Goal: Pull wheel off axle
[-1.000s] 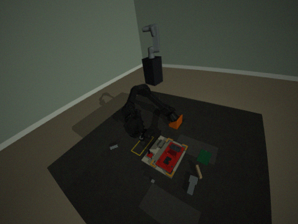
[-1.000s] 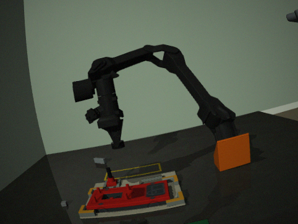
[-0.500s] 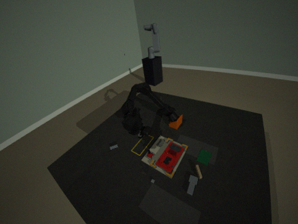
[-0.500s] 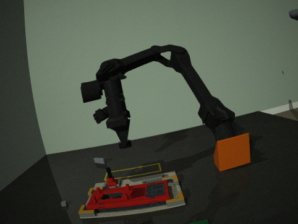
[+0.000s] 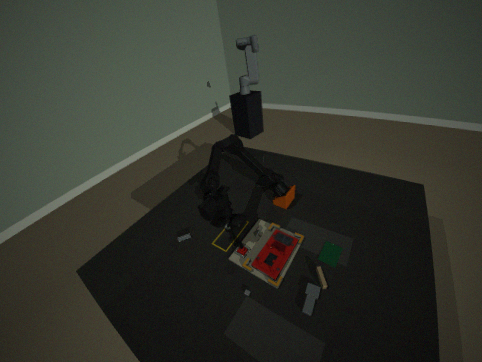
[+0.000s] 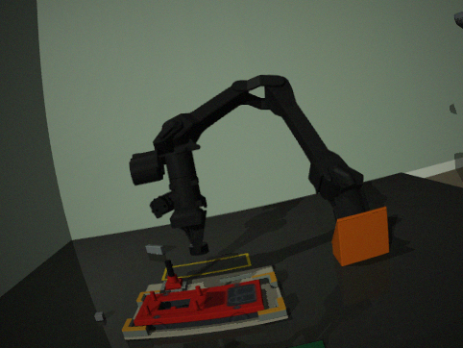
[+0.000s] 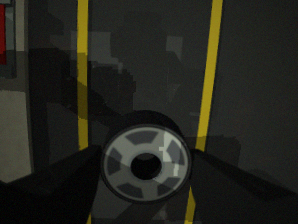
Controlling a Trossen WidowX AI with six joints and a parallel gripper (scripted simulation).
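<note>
My gripper tip is 30 mm short of the black axle, 110 mm to the right of it and 10 mm above it. From my gripper tip the other things lie so: small grey cube 150 mm ahead, 240 mm to the left, 40 mm below; then tan stick 60 mm behind, 420 mm to the left, 30 mm below; then small black wheel right at my gripper tip.
</note>
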